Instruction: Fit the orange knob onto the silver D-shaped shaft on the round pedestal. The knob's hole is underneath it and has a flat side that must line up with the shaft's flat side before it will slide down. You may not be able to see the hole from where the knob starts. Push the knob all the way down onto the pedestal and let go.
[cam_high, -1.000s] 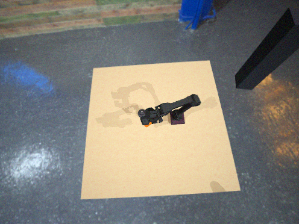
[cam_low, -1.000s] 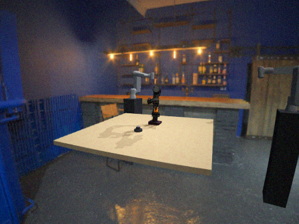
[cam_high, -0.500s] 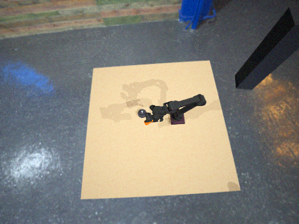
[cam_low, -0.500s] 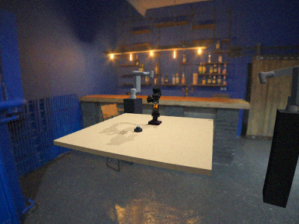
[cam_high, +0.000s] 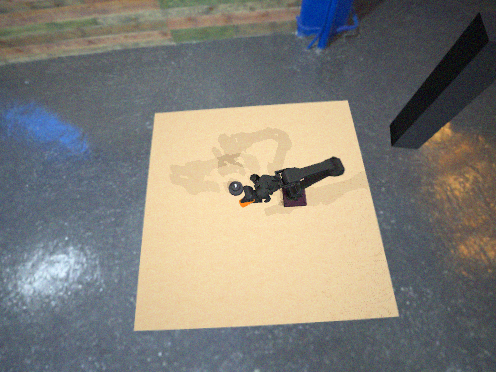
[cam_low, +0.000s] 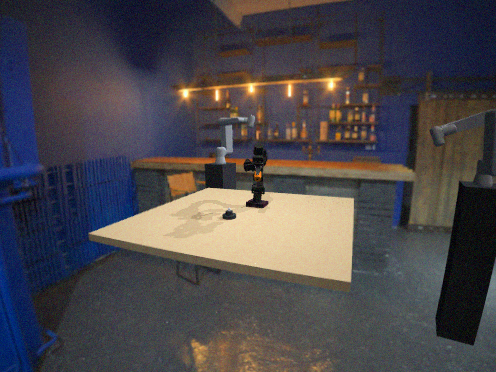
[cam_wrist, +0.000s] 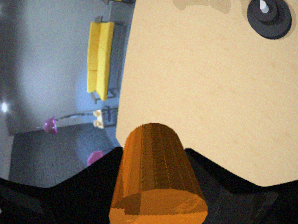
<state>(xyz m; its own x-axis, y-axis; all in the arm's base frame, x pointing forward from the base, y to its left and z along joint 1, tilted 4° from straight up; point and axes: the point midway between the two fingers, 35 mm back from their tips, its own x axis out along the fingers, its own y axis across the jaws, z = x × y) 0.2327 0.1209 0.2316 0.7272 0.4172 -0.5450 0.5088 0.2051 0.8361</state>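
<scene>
Now: gripper tip 30 mm past the orange knob, 20 mm below it and 10 mm to the left of it. Round my gripper tip: round dark pedestal: 210 mm below, 150 mm to the right, 80 mm ahead.
</scene>
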